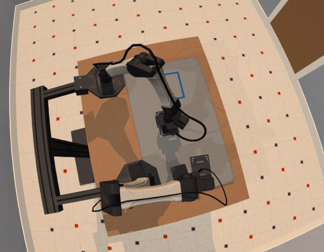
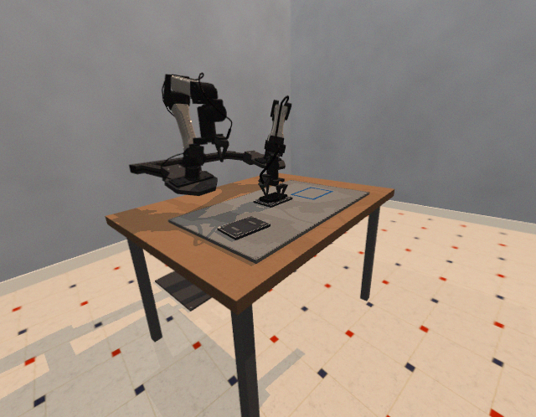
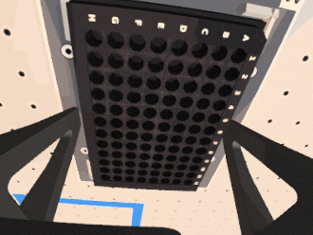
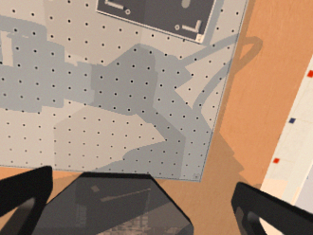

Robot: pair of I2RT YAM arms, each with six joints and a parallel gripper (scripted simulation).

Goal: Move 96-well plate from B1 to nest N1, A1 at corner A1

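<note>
My left hand is right at the black 96-well plate. The rest, counted from my left hand: dark nest: 20 mm below; then nest N1: 90 mm ahead, 330 mm to the right, 20 mm below; then A1 label: 20 mm ahead, 400 mm to the right, 10 mm below.
</note>
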